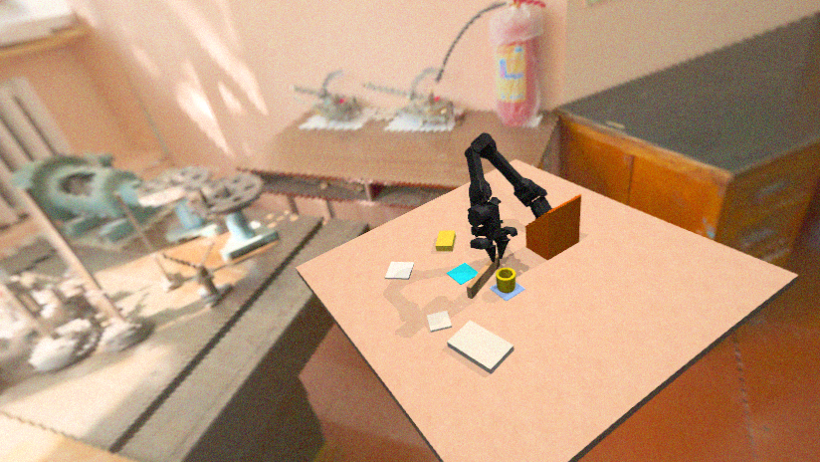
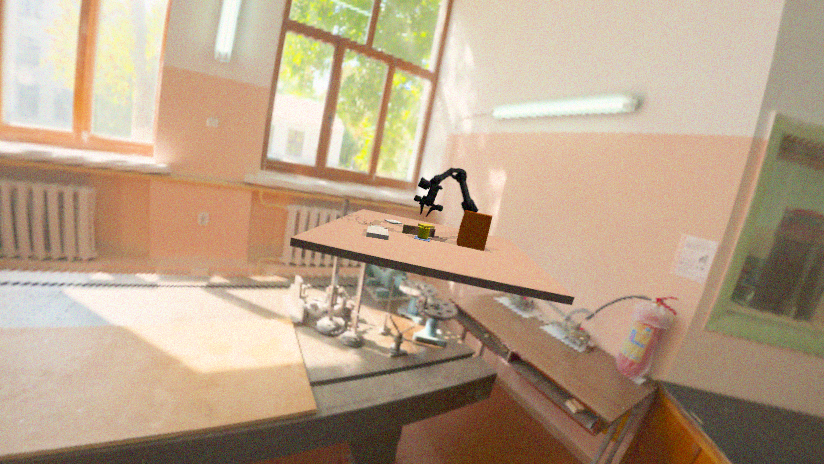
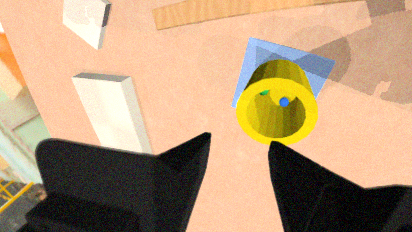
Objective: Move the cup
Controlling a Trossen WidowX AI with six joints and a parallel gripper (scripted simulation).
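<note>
Now: gripper tip 100 mm above the cup, 30 mm past it and 10 mm to the right of it. Round my gripper tip: blue marble 120 mm below, 30 mm to the left, 30 mm behind; red marble 120 mm below, 10 mm to the left, 10 mm behind; green marble 120 mm below, 20 mm to the left, 10 mm behind.
</note>
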